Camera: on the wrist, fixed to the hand. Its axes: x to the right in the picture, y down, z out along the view.
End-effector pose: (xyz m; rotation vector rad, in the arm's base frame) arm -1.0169 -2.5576 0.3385 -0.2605 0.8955 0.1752
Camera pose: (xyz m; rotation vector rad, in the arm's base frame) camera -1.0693 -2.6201 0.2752 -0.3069 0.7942 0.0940
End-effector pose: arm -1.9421 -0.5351 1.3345 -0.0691 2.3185 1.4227
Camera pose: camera -1.9773 -0.6321 1.3352 -0.1277 2.2050 1.3604
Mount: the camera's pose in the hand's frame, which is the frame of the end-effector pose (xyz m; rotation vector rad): 0.0151 -0.0366 -0.0953 -0.0109 -0.0857 -0.1042
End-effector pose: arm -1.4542 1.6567 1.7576 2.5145 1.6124 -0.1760
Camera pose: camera -1.4795 1.7031 1.8462 2.3816 1.7063 -0.2821
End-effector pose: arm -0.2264 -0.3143 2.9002 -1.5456 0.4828 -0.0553
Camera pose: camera -0.2347 -0.4107 2.9361 -1.5764 0.3352 -0.0666
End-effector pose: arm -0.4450 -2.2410 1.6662 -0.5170 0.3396 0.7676
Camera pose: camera -0.4180 -2.3077 1.5922 -0.5066 0.2273 0.6887
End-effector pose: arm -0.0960 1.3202 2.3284 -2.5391 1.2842 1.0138
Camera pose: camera -0.0135 1.2964 2.3857 -2.5112 1.1150 1.0973
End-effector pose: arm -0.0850 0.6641 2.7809 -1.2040 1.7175 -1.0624
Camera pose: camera -0.1643 0.6610 2.8468 -1.3392 1.6119 -1.0483
